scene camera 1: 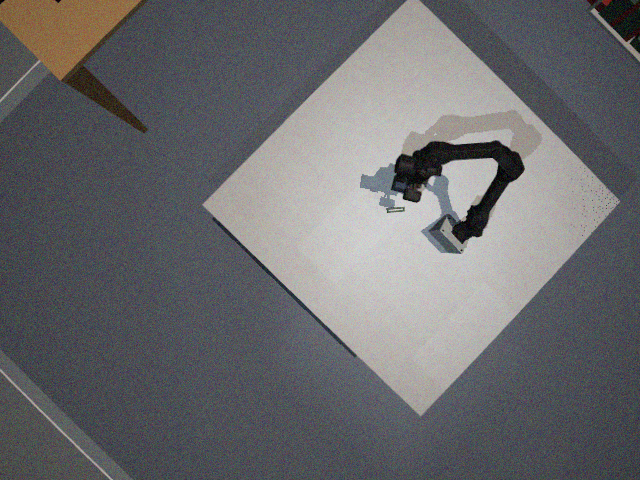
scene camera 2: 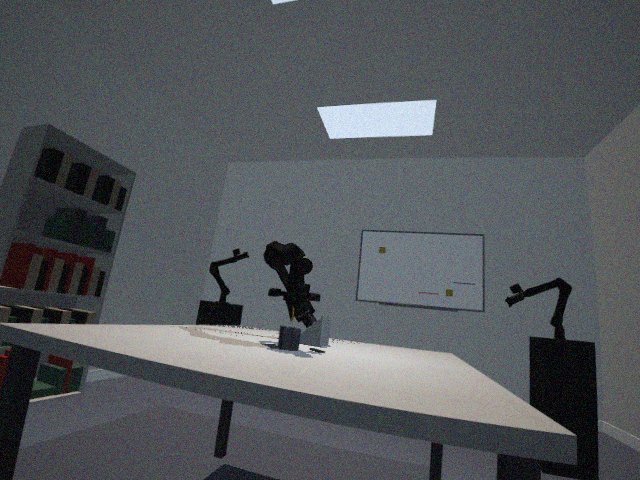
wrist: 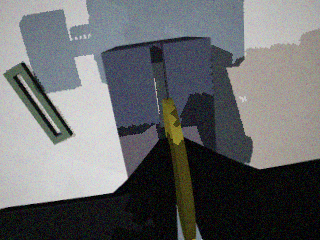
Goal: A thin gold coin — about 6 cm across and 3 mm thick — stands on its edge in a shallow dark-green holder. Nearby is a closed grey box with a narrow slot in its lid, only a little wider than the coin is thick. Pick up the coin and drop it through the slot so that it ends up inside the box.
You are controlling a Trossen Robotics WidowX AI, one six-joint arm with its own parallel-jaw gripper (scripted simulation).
Scene:
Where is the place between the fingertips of the gripper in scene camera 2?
291,318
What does the gripper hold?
A gold coin.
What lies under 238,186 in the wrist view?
The gripper.

